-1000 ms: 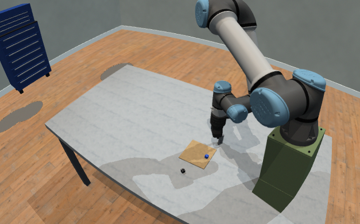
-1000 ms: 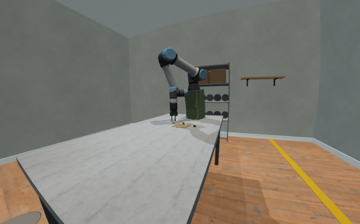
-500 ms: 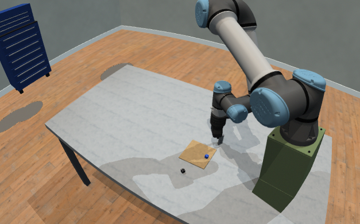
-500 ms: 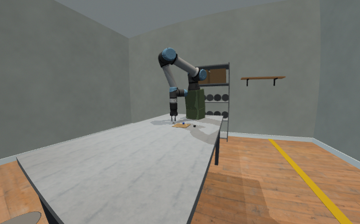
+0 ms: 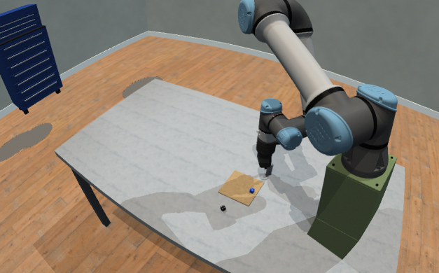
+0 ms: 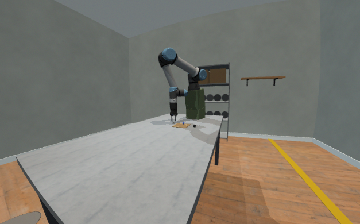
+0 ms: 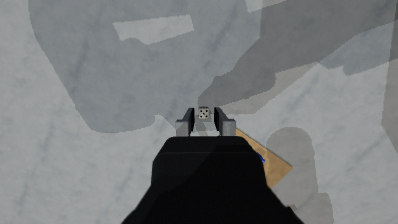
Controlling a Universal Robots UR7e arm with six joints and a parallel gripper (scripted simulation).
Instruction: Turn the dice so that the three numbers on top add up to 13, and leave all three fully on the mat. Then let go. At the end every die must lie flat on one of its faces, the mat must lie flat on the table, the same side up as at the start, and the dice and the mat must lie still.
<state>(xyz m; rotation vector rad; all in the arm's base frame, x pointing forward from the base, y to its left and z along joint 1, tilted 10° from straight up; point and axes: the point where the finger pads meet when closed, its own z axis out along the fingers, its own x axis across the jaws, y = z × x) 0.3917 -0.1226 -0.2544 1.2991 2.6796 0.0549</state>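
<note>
My gripper is now 30 mm above the white die. From my hand the other things lie so: blue die: 10 mm ahead, 120 mm to the left, 30 mm below; tan mat: 60 mm ahead, 120 mm to the left, 40 mm below; black die: 60 mm ahead, 250 mm to the left, 30 mm below.
</note>
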